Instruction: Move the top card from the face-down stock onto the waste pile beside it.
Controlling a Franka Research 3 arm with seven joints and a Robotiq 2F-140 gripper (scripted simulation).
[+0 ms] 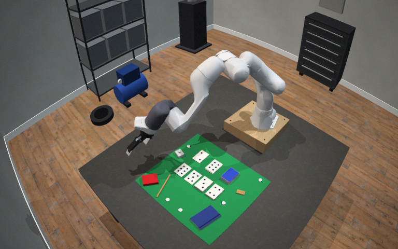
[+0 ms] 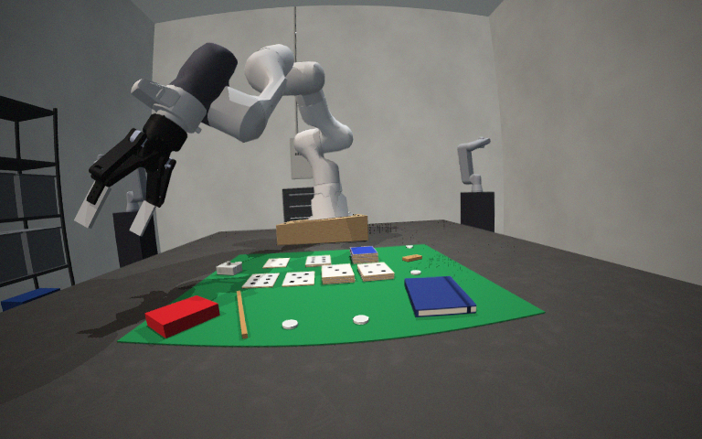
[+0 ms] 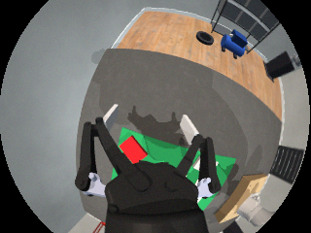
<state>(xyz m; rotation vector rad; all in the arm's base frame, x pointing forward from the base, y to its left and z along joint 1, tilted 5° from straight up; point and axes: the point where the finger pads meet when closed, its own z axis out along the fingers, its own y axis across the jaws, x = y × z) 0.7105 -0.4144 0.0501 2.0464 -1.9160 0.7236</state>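
The red block lies 5 cm ahead of my hand, 14 cm to the left of it and 14 cm below it. Also, from my hand: white card: 28 cm behind, 24 cm to the left, 15 cm below; then wooden stick: 3 cm ahead, 22 cm to the left, 15 cm below; then small grey box: 21 cm behind, 13 cm to the left, 13 cm below.
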